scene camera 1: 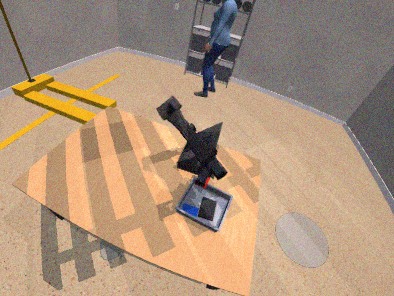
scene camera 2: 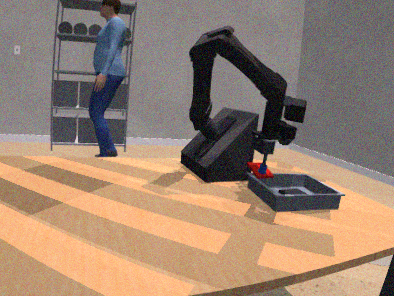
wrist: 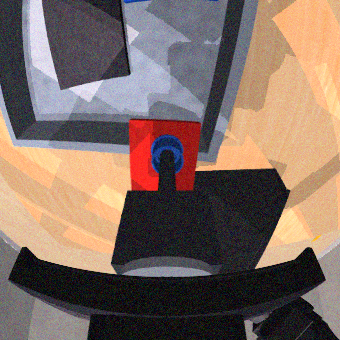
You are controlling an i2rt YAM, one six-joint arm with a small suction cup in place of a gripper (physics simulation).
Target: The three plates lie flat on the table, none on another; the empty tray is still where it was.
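Frame: origin at the arm's base, x down, y back, z left, level; metres.
Where they show: hand at its tool point: [scene camera 2: 261,174] [wrist: 166,142]; arm's base at its link origin: [scene camera 2: 216,136].
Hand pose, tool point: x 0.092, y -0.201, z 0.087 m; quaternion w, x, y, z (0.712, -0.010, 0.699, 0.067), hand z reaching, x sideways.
Things, the pixels of their top centre, and the offset from my tool point. Level surfaces: height alone.
- red plate at its top centre: [wrist: 161,178] [scene camera 2: 260,165] [scene camera 1: 204,177] dx -0.027, dy +0.020, dz +0.005 m
- grey tray at its top centre: [wrist: 87,33] [scene camera 2: 293,183] [scene camera 1: 206,201] dx -0.001, dy -0.108, dz +0.052 m
- black plate at its top centre: [wrist: 80,28] [scene camera 2: 299,194] [scene camera 1: 207,208] dx +0.036, dy -0.120, dz +0.074 m
- table at its surface level: dx +0.049 m
A red plate [scene camera 1: 206,182] [scene camera 2: 255,169] [wrist: 141,160] is under my suction cup [scene camera 2: 262,170] [wrist: 167,152] at the tray's rim on the arm's side. It looks tilted in scene camera 2. My suction is off; the cup is at the plate's face, and whether they touch is too small to tell. The grey tray [scene camera 1: 226,212] [scene camera 2: 310,202] [wrist: 221,75] stands upright on the table. A black plate [scene camera 1: 207,208] [scene camera 2: 292,191] [wrist: 92,45] and a blue plate [scene camera 1: 190,209] [wrist: 172,1] lie inside it, side by side. The blue plate is hidden in scene camera 2.
The arm's black wedge base [scene camera 2: 220,155] stands on the table [scene camera 1: 90,190] close behind the tray. A person in blue [scene camera 1: 223,25] [scene camera 2: 111,55] stands beyond the table, by a shelf rack [scene camera 2: 52,100]. A yellow pallet jack [scene camera 1: 60,107] is on the floor.
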